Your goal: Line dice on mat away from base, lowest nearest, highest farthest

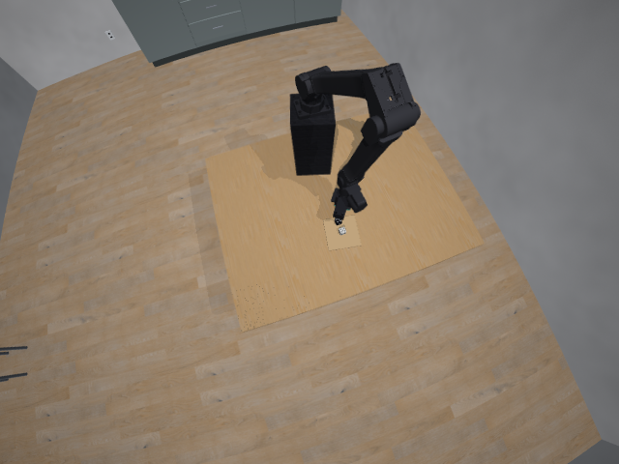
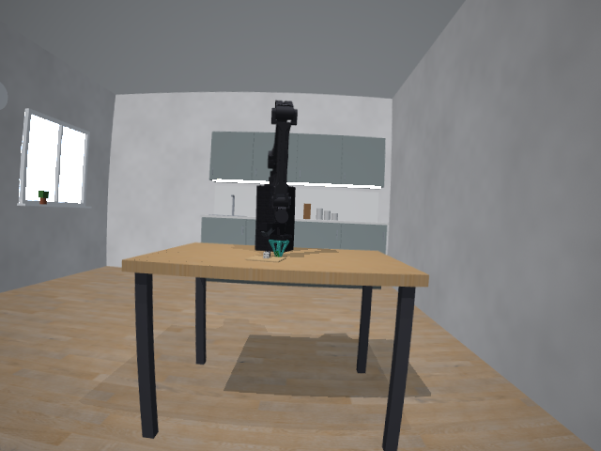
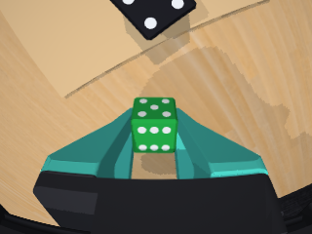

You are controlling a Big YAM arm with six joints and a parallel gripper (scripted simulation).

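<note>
Right now the white die is 110 mm ahead of my hand, 40 mm to the right of it and 10 mm above it. Also, from my hand: mat 110 mm ahead, 40 mm to the right, 10 mm below; then green die right at my hand; then black die 60 mm ahead, 40 mm to the right, 10 mm above.
</note>
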